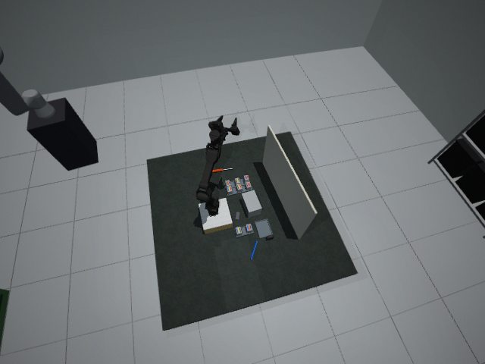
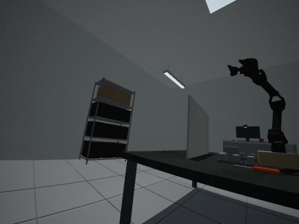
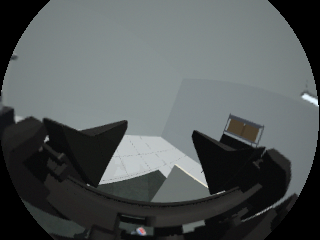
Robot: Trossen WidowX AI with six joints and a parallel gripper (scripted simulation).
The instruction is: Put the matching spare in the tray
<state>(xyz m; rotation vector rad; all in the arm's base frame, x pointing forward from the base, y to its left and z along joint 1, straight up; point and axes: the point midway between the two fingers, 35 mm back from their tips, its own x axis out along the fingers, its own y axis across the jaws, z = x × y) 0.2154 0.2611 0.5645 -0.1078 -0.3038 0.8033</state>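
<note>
The spare lies 2 cm ahead of my gripper tip, 8 cm to the right of it and 62 cm below it. The rest, counted from my gripper tip: tall upright panel (29 cm ahead, 31 cm to the right, 44 cm below); grey tray (7 cm ahead, 50 cm to the right, 66 cm below); blue pen (5 cm behind, 62 cm to the right, 65 cm below).
</note>
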